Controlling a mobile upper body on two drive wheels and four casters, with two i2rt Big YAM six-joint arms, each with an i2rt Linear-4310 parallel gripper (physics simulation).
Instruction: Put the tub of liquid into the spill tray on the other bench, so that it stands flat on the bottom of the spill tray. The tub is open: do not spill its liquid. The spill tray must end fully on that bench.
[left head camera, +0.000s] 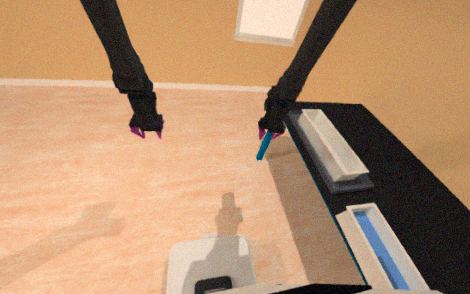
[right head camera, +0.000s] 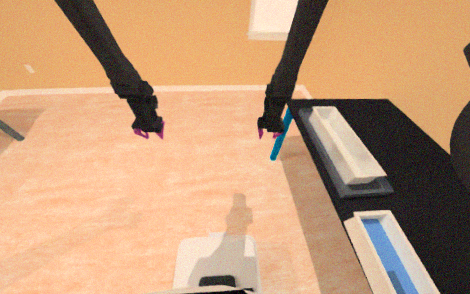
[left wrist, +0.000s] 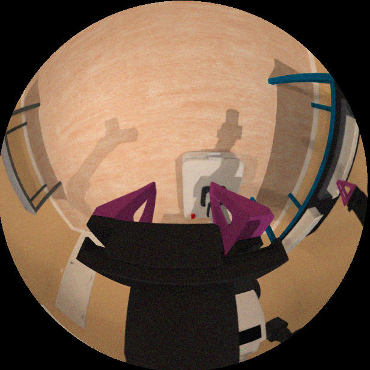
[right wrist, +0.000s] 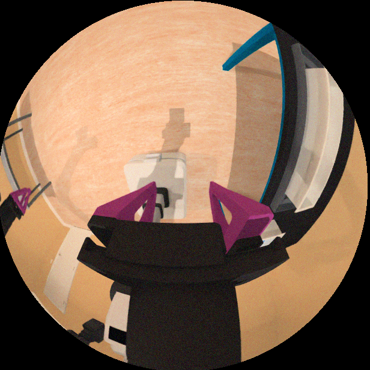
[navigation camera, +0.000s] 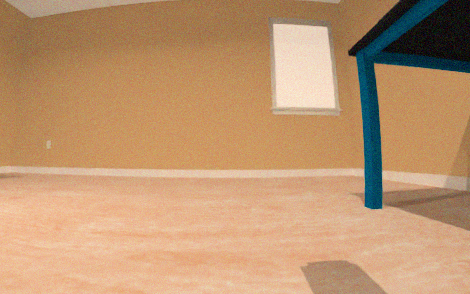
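Observation:
The open tub of blue liquid (left head camera: 377, 245) (right head camera: 387, 250) stands on the black bench (left head camera: 415, 200) at the lower right, partly cut off in both head camera views. My left gripper (left head camera: 149, 135) (right head camera: 151, 135) (left wrist: 182, 186) is partly open, empty, above the floor. My right gripper (left head camera: 269, 136) (right head camera: 268, 135) (right wrist: 182, 186) is also partly open and empty, beside the bench's far corner and away from the tub. Part of a grey-framed bench shows at the left edge of the left wrist view. No spill tray shows on that bench.
A dark grey tray (left head camera: 350, 186) (right head camera: 367, 192) on the black bench bears a white box (left head camera: 332, 145) (right head camera: 345, 145), above the tub in the picture. A blue bench leg (navigation camera: 370, 140) stands at the right of the navigation view. The robot's white base (left wrist: 197, 172) shows below the grippers.

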